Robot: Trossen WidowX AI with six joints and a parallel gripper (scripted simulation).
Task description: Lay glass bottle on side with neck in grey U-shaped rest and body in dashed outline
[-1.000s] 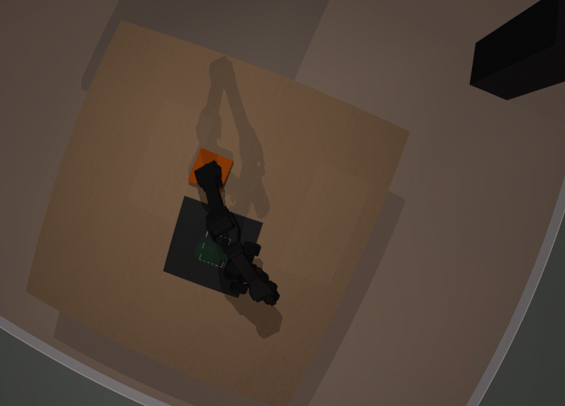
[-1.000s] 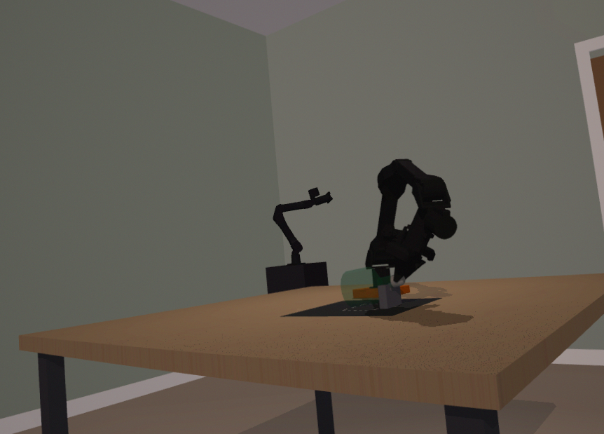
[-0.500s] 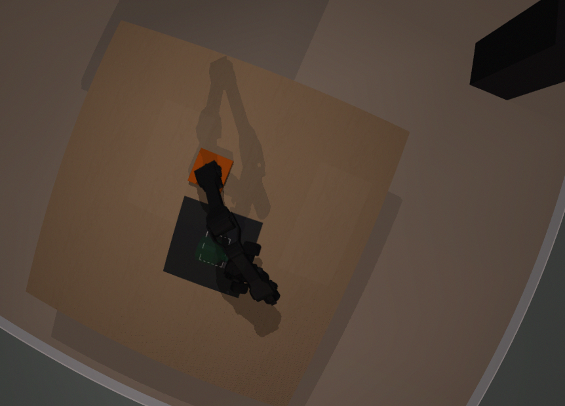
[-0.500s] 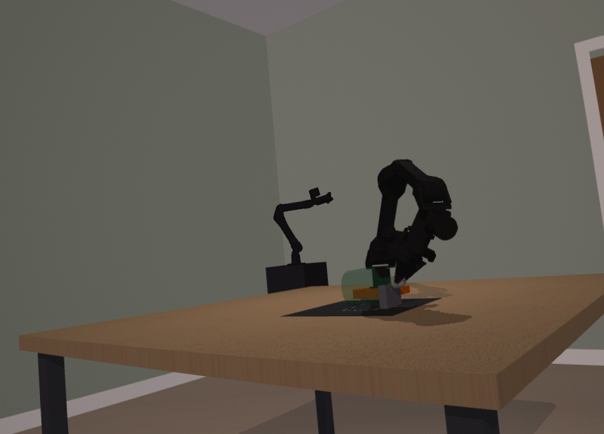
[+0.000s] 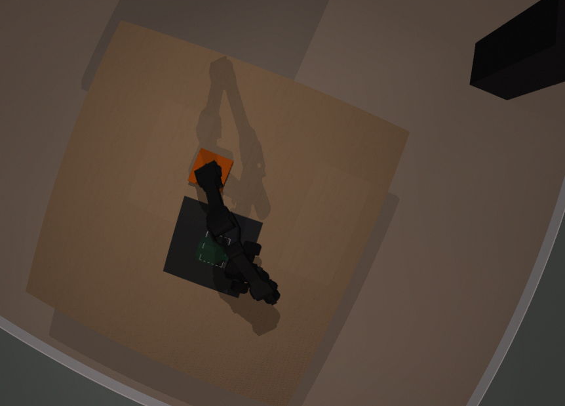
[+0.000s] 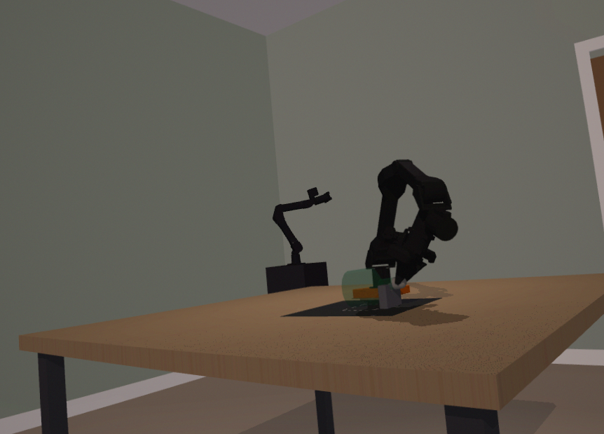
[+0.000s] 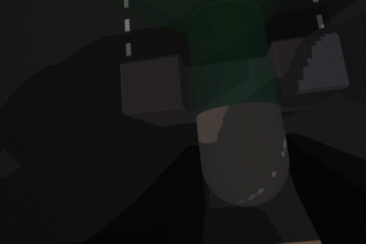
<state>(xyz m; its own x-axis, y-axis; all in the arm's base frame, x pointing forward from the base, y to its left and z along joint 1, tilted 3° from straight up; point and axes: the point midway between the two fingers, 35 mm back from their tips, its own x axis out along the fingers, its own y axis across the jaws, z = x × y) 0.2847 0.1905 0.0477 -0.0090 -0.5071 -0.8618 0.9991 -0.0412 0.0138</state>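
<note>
Right now the green glass bottle is 50 mm to the right of my gripper tip. From my gripper tip the other things lie so: black mat: 110 mm to the right, 60 mm below.
</note>
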